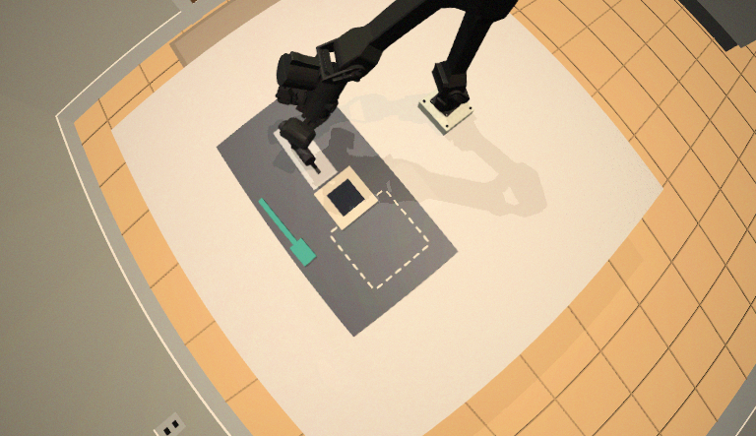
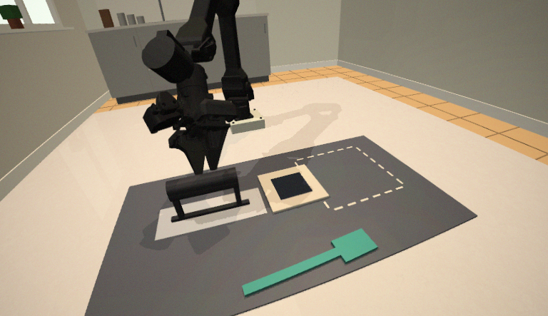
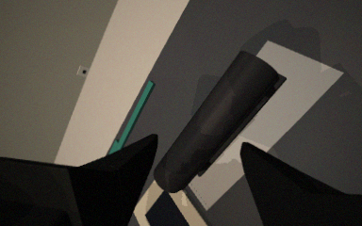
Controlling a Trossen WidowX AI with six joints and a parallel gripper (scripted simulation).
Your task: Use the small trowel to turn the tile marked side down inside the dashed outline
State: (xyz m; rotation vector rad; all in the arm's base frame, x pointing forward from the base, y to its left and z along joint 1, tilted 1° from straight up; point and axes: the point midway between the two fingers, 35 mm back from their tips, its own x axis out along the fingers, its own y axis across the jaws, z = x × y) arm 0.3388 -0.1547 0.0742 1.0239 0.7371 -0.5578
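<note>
Now: the grey mat 12 cm to the left of my gripper tip, 11 cm below it and 4 cm ahead of it. From my gripper tip the other things lie so: tile (16 cm to the left, 8 cm below, 1 cm ahead); then green trowel (18 cm ahead, 14 cm to the left, 8 cm below).
</note>
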